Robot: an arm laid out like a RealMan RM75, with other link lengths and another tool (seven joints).
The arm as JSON. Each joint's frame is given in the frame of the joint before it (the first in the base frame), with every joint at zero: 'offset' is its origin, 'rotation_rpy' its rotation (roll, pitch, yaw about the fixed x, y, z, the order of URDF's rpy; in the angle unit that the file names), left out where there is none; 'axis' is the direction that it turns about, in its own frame. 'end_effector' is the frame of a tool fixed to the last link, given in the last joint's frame.
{
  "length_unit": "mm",
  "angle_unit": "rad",
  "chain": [
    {
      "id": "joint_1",
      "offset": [
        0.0,
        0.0,
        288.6
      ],
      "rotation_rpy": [
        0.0,
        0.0,
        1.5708
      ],
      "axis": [
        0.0,
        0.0,
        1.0
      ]
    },
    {
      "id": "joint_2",
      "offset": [
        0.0,
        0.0,
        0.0
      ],
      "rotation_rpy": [
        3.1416,
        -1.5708,
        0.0
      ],
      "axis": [
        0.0,
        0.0,
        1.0
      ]
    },
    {
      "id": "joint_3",
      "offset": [
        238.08,
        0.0,
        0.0
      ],
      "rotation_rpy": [
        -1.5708,
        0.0,
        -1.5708
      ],
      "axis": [
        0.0,
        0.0,
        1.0
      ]
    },
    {
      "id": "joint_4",
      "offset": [
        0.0,
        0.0,
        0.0
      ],
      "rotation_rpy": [
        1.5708,
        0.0,
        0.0
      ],
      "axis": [
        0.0,
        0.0,
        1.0
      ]
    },
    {
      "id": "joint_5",
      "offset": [
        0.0,
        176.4,
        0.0
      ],
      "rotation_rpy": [
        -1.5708,
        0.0,
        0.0
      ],
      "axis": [
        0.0,
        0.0,
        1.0
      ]
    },
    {
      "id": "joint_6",
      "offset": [
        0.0,
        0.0,
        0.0
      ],
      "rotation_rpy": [
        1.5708,
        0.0,
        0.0
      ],
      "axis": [
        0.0,
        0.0,
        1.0
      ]
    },
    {
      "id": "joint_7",
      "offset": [
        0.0,
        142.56,
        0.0
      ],
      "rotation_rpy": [
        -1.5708,
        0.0,
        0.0
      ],
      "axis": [
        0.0,
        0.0,
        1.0
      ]
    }
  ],
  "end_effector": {
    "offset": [
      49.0,
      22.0,
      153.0
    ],
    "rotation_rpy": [
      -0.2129,
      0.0,
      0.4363
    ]
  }
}
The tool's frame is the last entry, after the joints.
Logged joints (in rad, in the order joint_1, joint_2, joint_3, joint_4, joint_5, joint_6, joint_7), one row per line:
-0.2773, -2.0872, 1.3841, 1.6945, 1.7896, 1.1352, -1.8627
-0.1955, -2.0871, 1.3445, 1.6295, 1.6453, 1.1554, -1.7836
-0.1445, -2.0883, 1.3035, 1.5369, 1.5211, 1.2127, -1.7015
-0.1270, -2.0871, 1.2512, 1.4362, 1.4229, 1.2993, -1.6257
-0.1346, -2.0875, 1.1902, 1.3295, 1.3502, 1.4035, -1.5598
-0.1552, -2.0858, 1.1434, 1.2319, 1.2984, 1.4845, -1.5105
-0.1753, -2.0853, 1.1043, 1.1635, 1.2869, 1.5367, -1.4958
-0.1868, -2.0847, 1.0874, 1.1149, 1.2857, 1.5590, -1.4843
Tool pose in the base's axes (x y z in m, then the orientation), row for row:
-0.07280, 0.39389, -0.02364, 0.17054, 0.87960, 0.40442, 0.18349
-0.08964, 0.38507, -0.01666, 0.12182, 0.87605, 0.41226, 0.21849
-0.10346, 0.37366, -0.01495, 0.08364, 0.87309, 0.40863, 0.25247
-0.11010, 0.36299, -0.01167, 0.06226, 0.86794, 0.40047, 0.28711
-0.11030, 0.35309, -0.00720, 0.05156, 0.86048, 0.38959, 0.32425
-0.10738, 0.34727, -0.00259, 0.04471, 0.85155, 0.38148, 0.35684
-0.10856, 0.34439, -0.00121, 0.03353, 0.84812, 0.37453, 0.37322
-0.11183, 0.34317, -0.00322, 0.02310, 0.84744, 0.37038, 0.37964
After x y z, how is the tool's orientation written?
As a quaternion, x y z w.
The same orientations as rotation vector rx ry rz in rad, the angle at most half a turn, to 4 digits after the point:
0.4810, 2.4808, 1.1406
0.3372, 2.4248, 1.1411
0.2274, 2.3741, 1.1112
0.1663, 2.3188, 1.0699
0.1352, 2.2569, 1.0218
0.1154, 2.1985, 0.9849
0.0859, 2.1727, 0.9595
0.0590, 2.1644, 0.9459

